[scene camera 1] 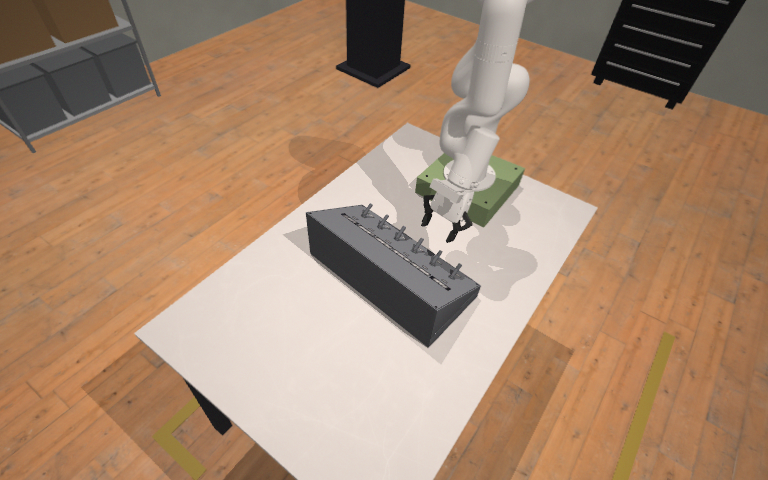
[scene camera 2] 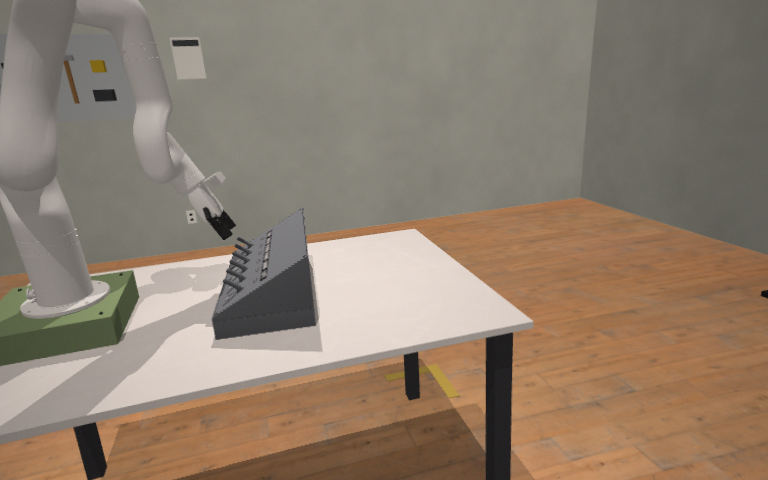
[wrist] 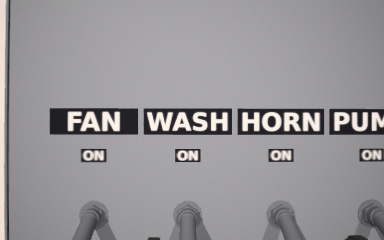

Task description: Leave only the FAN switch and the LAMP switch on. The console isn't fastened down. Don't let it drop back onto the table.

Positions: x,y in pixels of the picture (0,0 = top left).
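Labels:
Dark grey sloped console: visible in scene camera 1, scene camera 2 (275,293) and the wrist view. On the console, (wrist: 119,119) and (scene camera 1: 434,279): same spot.

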